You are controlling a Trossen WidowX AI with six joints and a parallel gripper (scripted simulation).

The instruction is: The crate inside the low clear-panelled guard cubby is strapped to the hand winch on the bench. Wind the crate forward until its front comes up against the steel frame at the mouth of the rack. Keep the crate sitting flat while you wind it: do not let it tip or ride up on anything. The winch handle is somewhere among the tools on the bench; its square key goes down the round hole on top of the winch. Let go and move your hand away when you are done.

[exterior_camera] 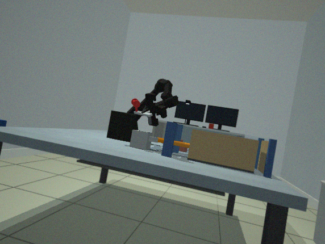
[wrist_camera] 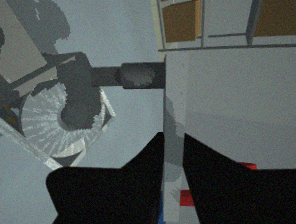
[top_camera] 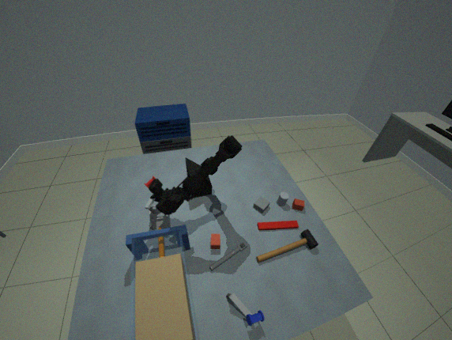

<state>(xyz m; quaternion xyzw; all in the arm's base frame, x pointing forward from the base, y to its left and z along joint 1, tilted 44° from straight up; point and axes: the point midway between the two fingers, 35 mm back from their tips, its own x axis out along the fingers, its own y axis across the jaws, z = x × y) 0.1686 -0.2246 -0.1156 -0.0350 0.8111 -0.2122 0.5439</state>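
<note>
Now: gripper tip 50 mm past the red knob, 20 mm to the right of it and 40 mm below it. Round my gripper tip: grey winch: 10 mm to the left, 150 mm below; red-knobbed winch handle: 10 mm behind, 10 mm to the left, 10 mm above; clear-panelled cubby: 420 mm ahead, 60 mm below.
</note>
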